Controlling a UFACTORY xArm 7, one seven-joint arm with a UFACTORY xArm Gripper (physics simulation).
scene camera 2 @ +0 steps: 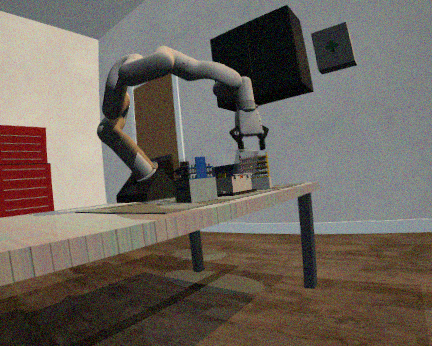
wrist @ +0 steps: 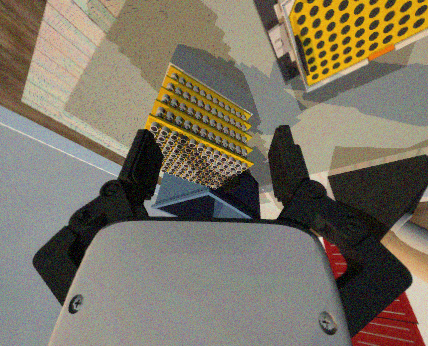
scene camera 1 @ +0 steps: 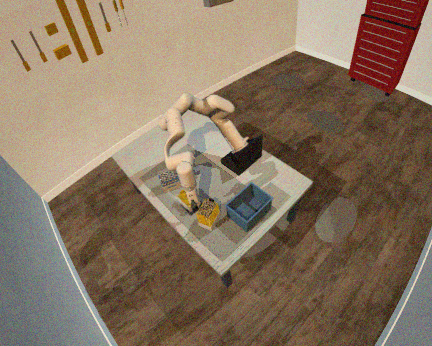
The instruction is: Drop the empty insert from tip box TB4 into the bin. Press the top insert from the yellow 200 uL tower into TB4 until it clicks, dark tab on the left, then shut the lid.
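Note:
The yellow tip tower [scene camera 1: 208, 212] [scene camera 2: 262, 167] [wrist: 200, 145] is a stack of yellow inserts filled with tips, upright beside TB4. TB4 [scene camera 2: 235, 185] is an open white box whose yellow insert [scene camera 1: 183, 196] [wrist: 357, 32] shows empty round holes in the wrist view; an orange tab is on one edge. Its clear lid [scene camera 2: 246, 156] stands raised in scene camera 2. My gripper [scene camera 1: 195, 206] [scene camera 2: 251, 148] [wrist: 212, 141] is wide open and empty, pointing down, with its fingertips near the height of the tower's top. The blue bin [scene camera 1: 249, 206] [wrist: 202, 200] stands beyond the tower.
A rack of tubes [scene camera 1: 168, 178] [scene camera 2: 197, 189] with a blue item on it stands on TB4's other side from the tower. The arm's black base [scene camera 1: 243, 156] [scene camera 2: 145, 187] is on the table [scene camera 1: 295, 181] [scene camera 2: 125, 227], farther back. A red tool cabinet [scene camera 1: 385, 52] stands by the wall.

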